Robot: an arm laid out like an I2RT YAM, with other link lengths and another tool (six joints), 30 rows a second.
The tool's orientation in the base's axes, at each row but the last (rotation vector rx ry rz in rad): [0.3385, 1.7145, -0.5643]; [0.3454, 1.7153, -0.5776]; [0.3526, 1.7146, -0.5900]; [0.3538, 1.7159, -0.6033]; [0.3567, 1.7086, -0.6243]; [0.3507, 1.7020, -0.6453]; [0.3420, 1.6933, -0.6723]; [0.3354, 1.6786, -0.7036]
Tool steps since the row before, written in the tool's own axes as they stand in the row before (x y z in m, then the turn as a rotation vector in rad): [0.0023, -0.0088, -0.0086, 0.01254, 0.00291, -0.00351]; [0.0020, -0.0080, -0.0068, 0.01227, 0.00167, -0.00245]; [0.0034, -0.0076, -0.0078, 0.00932, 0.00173, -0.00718]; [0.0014, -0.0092, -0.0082, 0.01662, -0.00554, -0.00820]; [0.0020, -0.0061, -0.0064, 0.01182, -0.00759, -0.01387]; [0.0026, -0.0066, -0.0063, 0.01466, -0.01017, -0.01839]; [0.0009, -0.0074, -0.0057, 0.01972, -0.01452, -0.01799]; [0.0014, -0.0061, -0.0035, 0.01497, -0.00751, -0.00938]
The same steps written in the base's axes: [-0.0122, -0.0029, 0.0006, -0.00417, 0.00334, -0.01223]; [-0.0102, -0.0031, 0.0006, -0.00389, 0.00175, -0.01188]; [-0.0112, -0.0022, -0.0007, -0.00704, 0.00469, -0.00835]; [-0.0119, -0.0030, 0.0017, -0.01348, -0.00131, -0.01381]; [-0.0090, -0.0014, 0.0002, -0.01804, 0.00080, -0.00797]; [-0.0093, -0.0018, -0.0002, -0.02374, 0.00109, -0.00957]; [-0.0089, -0.0025, 0.0016, -0.02707, -0.00325, -0.01341]; [-0.0066, -0.0028, 0.0006, -0.01518, -0.00238, -0.01151]
